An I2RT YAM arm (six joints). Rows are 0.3 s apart.
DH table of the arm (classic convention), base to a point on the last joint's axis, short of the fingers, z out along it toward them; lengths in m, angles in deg. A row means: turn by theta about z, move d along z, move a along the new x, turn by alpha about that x. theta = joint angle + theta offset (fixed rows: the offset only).
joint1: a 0.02, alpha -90, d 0.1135, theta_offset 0
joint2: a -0.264, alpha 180, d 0, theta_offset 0
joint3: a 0.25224, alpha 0, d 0, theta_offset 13.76
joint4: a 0.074, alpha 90, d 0, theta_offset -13.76
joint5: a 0, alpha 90, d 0, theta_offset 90
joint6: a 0, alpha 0, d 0.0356, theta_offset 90
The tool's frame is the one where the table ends.
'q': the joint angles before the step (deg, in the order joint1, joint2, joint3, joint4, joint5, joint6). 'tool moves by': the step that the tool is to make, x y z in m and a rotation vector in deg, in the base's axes. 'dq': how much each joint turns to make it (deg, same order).
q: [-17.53, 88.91, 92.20, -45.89, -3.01, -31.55]
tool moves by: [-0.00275, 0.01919, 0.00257, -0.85, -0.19, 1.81]
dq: [3.21, -1.68, -1.14, -0.10, 1.55, 0.38]
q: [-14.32, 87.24, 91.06, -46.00, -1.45, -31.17]
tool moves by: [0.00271, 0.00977, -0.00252, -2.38, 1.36, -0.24]
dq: [2.15, 0.20, -0.15, -0.43, 3.53, -0.32]
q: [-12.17, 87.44, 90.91, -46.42, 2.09, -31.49]
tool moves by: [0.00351, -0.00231, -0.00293, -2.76, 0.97, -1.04]
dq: [0.03, 0.77, 0.12, 0.37, 2.77, -1.39]
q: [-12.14, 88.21, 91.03, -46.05, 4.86, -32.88]
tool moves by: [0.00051, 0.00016, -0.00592, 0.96, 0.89, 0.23]
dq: [-0.03, 0.14, -0.90, -0.06, -0.71, 0.36]
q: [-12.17, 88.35, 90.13, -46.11, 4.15, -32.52]
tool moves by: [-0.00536, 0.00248, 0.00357, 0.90, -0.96, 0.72]
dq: [0.10, -1.29, -0.62, 0.06, -1.20, 0.35]
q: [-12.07, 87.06, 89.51, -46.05, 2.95, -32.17]
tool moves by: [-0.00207, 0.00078, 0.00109, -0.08, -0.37, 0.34]
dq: [0.03, -0.54, -0.38, 0.22, -0.22, -0.21]
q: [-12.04, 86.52, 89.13, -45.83, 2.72, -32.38]
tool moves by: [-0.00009, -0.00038, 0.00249, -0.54, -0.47, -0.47]
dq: [0.00, -0.05, 0.35, 0.17, 0.64, 0.01]
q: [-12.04, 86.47, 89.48, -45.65, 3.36, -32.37]
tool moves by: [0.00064, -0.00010, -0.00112, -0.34, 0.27, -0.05]
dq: [0.04, 0.13, -0.08, 0.04, 0.33, -0.22]
